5 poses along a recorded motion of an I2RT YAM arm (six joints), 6.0 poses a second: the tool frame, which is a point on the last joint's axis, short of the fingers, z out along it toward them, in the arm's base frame.
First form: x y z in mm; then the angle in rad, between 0 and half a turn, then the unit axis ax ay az.
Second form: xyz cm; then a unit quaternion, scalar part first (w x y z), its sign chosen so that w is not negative. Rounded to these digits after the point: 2 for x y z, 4 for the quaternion.
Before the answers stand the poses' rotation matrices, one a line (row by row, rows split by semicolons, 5 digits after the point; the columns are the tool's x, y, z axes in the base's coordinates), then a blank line. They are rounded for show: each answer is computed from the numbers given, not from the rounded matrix.
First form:
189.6, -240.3, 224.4, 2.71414, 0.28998, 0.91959, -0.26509
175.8, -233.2, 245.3, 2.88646, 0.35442, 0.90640, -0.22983
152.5, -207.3, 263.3, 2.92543, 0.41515, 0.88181, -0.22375
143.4, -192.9, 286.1, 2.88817, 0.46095, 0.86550, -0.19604
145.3, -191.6, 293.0, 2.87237, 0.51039, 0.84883, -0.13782
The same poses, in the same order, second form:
-0.74941 0.61922 0.23439; 0.39944 0.70517 -0.58582; -0.52804 -0.34540 -0.77580
-0.72047 0.69010 0.06848; 0.57409 0.64890 -0.49934; -0.38903 -0.32045 -0.86370
-0.63604 0.77164 0.00552; 0.67565 0.56035 -0.47906; -0.37275 -0.30097 -0.87776
-0.54990 0.83432 0.03915; 0.73601 0.50620 -0.44950; -0.39484 -0.21836 -0.89242
-0.45237 0.88752 0.08762; 0.81420 0.45109 -0.36551; -0.36392 -0.09400 -0.92667

18.96, -24.03, 22.44, 0.2121, 0.2834, 0.8987, -0.2591
17.58, -23.32, 24.53, 0.1272, 0.3515, 0.8990, -0.2280
15.25, -20.73, 26.33, 0.1079, 0.4127, 0.8767, -0.2224
14.34, -19.29, 28.61, 0.1264, 0.4573, 0.8586, -0.1945
14.53, -19.16, 29.30, 0.1342, 0.5058, 0.8411, -0.1366

